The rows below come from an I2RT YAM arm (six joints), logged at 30 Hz.
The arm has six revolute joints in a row. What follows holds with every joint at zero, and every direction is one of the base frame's. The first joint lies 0.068 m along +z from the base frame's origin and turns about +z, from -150 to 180 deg. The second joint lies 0.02 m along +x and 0.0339 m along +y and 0.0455 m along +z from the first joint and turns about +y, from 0 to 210 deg. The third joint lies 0.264 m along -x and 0.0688 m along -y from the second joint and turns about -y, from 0 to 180 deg. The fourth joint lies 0.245 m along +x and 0.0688 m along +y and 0.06 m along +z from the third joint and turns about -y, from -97 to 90 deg. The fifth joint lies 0.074 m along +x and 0.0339 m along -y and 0.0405 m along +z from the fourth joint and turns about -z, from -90 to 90 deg. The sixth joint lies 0.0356 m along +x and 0.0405 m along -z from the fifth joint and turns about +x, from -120 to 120 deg. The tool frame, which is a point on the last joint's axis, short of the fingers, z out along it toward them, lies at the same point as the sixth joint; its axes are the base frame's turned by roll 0, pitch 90 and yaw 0 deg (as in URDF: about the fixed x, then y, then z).
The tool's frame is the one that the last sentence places.
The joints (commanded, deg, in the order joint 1, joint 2, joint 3, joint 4, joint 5, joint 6), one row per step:
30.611, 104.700, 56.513, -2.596, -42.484, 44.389
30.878, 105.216, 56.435, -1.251, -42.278, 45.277
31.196, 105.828, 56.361, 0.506, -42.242, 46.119
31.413, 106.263, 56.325, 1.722, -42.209, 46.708
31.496, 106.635, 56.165, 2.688, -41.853, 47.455
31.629, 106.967, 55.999, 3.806, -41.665, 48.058
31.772, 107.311, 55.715, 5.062, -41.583, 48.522
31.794, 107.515, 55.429, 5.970, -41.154, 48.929
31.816, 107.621, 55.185, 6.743, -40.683, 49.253
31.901, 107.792, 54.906, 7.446, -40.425, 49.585
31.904, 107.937, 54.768, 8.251, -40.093, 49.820
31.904, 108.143, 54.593, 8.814, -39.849, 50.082
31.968, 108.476, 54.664, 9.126, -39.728, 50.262
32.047, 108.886, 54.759, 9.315, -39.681, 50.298
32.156, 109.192, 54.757, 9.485, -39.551, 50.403
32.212, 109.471, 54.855, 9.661, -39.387, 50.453
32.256, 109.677, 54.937, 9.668, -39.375, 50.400
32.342, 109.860, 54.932, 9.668, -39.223, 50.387
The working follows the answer.
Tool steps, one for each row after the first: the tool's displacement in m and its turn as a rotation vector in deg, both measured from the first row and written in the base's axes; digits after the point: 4 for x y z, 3 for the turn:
0.0007, 0.0023, -0.0020, 0.301, 0.002, -0.370
0.0016, 0.0051, -0.0040, 0.885, -0.235, -0.548
0.0023, 0.0071, -0.0054, 1.292, -0.395, -0.680
0.0029, 0.0079, -0.0074, 1.346, -0.289, -1.249
0.0033, 0.0091, -0.0089, 1.602, -0.390, -1.574
0.0033, 0.0101, -0.0108, 1.923, -0.567, -1.739
0.0035, 0.0102, -0.0124, 1.917, -0.754, -2.231
0.0037, 0.0102, -0.0134, 1.888, -1.030, -2.708
0.0034, 0.0105, -0.0149, 1.899, -1.070, -2.983
0.0039, 0.0107, -0.0155, 2.008, -1.445, -3.336
0.0041, 0.0106, -0.0170, 1.987, -1.478, -3.650
0.0046, 0.0114, -0.0183, 1.961, -1.419, -3.770
0.0049, 0.0122, -0.0201, 1.867, -1.302, -3.744
0.0048, 0.0128, -0.0218, 1.723, -1.152, -3.786
0.0053, 0.0135, -0.0229, 1.628, -1.173, -3.872
0.0055, 0.0139, -0.0238, 1.551, -1.124, -3.807
0.0052, 0.0143, -0.0250, 1.355, -1.040, -3.820

Tool pose at each row, in the base's axes (x y z in m, rotation vector in deg; rounded; the steps above come from the unrounded poses):
0.2962, 0.2032, 0.1486, -2.702, 155.550, 80.944
0.2970, 0.2055, 0.1466, -2.179, 155.200, 81.253
0.2979, 0.2083, 0.1446, -2.064, 154.524, 81.895
0.2985, 0.2103, 0.1432, -1.971, 154.052, 82.339
0.2991, 0.2111, 0.1412, -1.123, 153.888, 82.302
0.2995, 0.2123, 0.1397, -0.737, 153.502, 82.513
0.2996, 0.2133, 0.1378, -0.619, 153.066, 82.822
0.2998, 0.2134, 0.1362, -0.087, 152.740, 82.601
0.3000, 0.2134, 0.1352, 0.359, 152.366, 82.316
0.2996, 0.2137, 0.1337, 0.700, 152.222, 82.238
0.3002, 0.2139, 0.1331, 0.916, 151.714, 82.129
0.3004, 0.2139, 0.1316, 1.310, 151.584, 82.000
0.3008, 0.2146, 0.1303, 1.511, 151.604, 81.956
0.3012, 0.2154, 0.1285, 1.553, 151.773, 81.887
0.3011, 0.2161, 0.1268, 1.705, 151.978, 81.747
0.3015, 0.2167, 0.1257, 1.799, 151.998, 81.590
0.3017, 0.2171, 0.1248, 1.743, 152.117, 81.526
0.3015, 0.2175, 0.1236, 1.808, 152.320, 81.297

